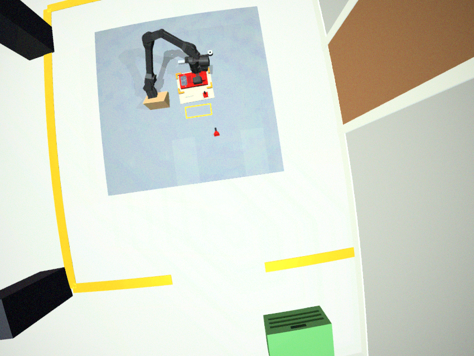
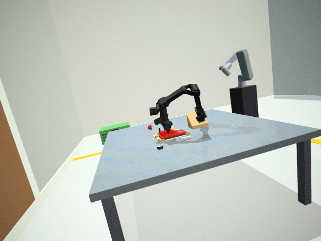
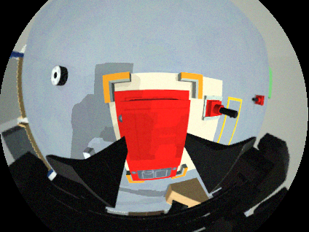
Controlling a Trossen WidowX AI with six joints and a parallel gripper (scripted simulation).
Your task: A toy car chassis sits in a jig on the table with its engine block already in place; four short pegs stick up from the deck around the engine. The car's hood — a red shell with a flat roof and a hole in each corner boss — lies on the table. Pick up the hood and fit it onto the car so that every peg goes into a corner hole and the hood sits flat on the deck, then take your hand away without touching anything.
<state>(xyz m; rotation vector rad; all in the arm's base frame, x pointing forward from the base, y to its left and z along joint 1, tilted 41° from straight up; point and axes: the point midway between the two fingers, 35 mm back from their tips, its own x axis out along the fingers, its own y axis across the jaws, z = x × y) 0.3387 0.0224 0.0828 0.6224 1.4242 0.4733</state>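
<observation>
My gripper tip is 10 mm below the red hood. Round my gripper tip: wheel: 180 mm to the left, 120 mm ahead, 30 mm below; bar: 160 mm to the left, 80 mm behind, 30 mm below.
</observation>
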